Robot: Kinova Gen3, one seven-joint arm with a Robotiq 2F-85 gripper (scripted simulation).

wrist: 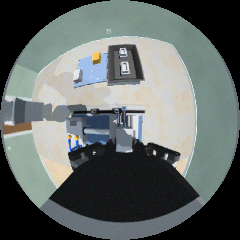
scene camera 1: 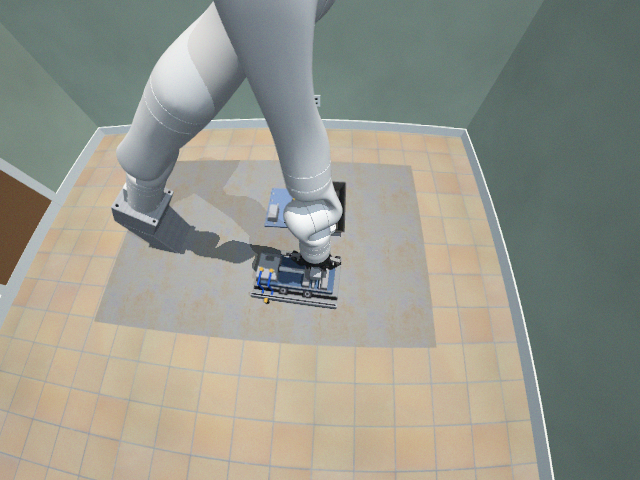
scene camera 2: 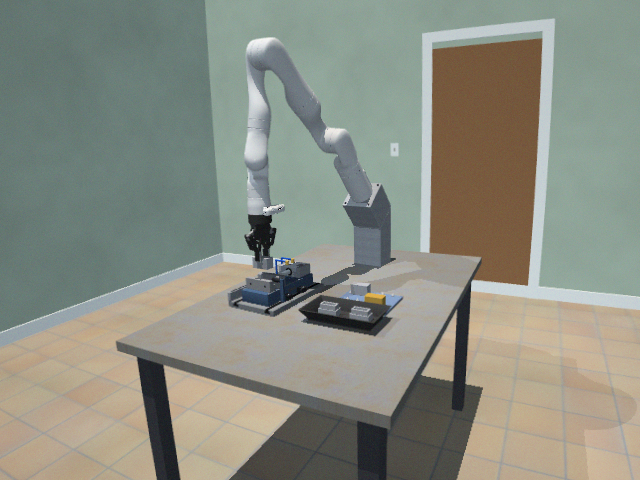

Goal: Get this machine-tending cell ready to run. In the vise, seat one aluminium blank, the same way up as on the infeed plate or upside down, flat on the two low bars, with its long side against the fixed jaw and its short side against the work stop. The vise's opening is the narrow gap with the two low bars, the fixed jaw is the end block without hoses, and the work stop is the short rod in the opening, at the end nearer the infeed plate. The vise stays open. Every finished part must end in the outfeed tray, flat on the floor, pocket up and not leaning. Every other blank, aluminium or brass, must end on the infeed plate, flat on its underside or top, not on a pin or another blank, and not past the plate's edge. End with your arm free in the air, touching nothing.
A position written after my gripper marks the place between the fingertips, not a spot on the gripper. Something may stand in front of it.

In view: my gripper (scene camera 2: pixel 262 261).
My gripper also shows in the wrist view (wrist: pixel 124 141).
